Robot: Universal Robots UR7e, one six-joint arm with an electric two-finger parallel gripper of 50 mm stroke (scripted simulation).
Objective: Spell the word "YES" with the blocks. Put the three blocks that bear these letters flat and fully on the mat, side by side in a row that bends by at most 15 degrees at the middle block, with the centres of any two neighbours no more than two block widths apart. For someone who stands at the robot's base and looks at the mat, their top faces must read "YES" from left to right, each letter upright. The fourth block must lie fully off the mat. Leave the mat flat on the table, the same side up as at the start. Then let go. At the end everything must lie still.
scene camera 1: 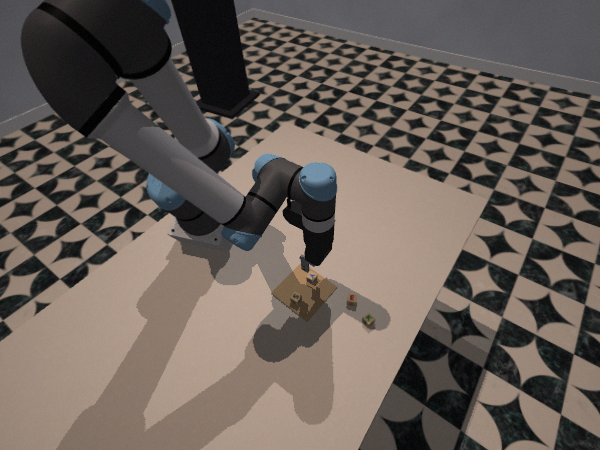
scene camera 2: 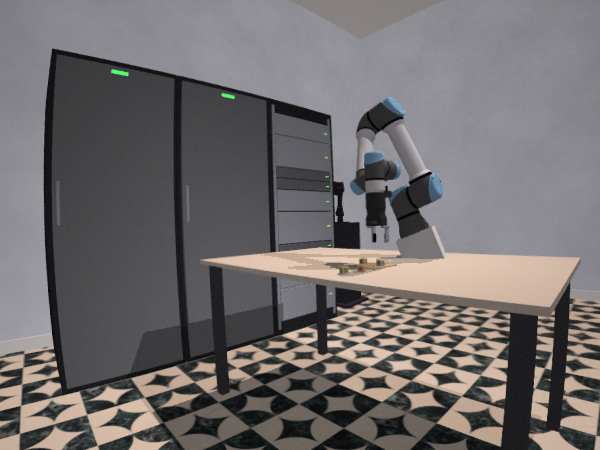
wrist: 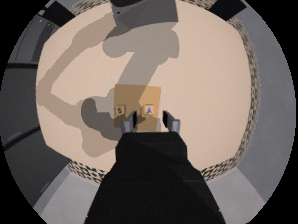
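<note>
The gripper [scene camera 1: 311, 262] is visible together with a mat [scene camera 1: 313, 296]. Scene camera 2 shows the gripper [scene camera 2: 380, 242]. The wrist view shows the mat [wrist: 135, 97] and the gripper [wrist: 149, 116].
</note>
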